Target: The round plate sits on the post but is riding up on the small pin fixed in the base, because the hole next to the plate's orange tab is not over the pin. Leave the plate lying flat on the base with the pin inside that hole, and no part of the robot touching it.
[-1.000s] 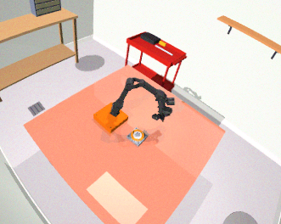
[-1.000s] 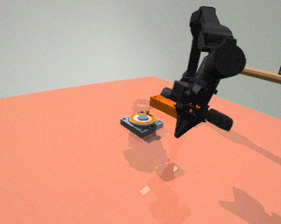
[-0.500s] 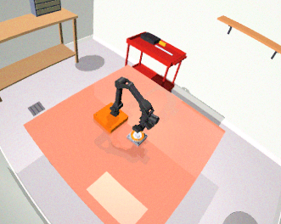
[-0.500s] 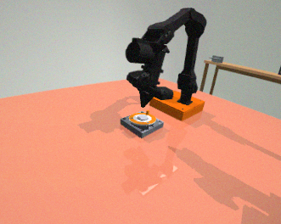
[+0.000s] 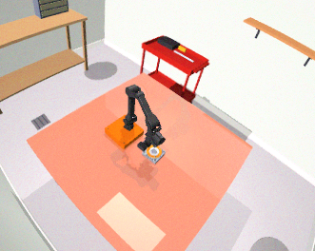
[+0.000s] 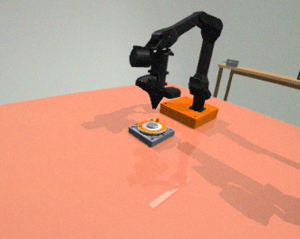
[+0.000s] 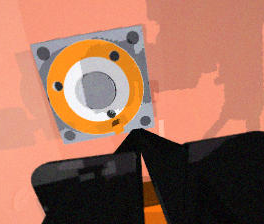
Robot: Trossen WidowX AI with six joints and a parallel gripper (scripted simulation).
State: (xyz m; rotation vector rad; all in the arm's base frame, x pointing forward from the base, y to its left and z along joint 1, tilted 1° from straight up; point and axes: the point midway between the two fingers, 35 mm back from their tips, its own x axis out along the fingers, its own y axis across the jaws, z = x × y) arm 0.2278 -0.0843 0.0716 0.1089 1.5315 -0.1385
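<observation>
Now: gripper tip 60 mm above the square grey base, 40 mm short of it and 30 mm to the right of it.
</observation>
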